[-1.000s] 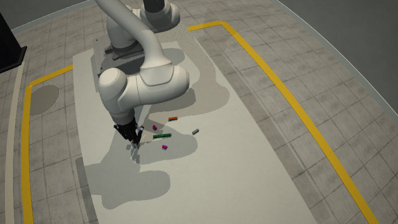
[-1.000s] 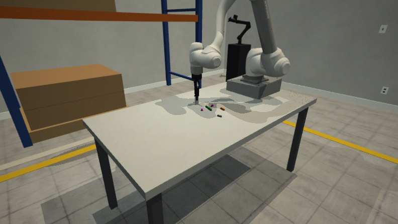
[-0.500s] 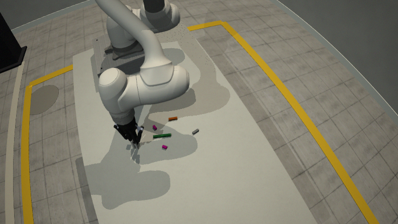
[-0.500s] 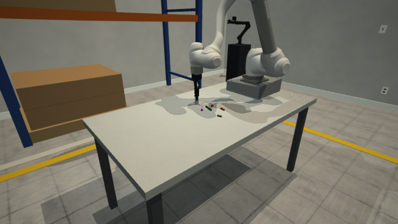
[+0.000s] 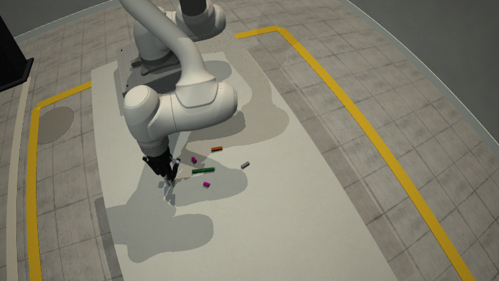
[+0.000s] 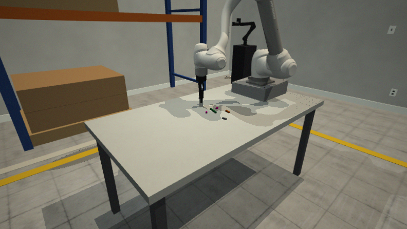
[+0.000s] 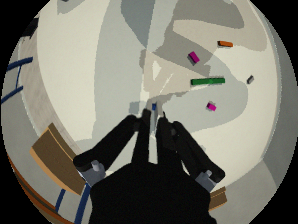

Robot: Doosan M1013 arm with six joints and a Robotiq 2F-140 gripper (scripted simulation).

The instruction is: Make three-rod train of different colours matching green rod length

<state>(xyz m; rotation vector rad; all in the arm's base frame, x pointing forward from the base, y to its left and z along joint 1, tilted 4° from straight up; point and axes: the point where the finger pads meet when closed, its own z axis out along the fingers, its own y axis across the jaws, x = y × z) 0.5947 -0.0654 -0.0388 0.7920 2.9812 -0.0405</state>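
The small blue rod lies 30 mm below my hand. The rest, counted from my hand: grey rod (10 mm ahead, 270 mm to the left, 30 mm below); then green rod (10 mm behind, 120 mm to the left, 30 mm below); then orange rod (90 mm behind, 200 mm to the left, 30 mm below).
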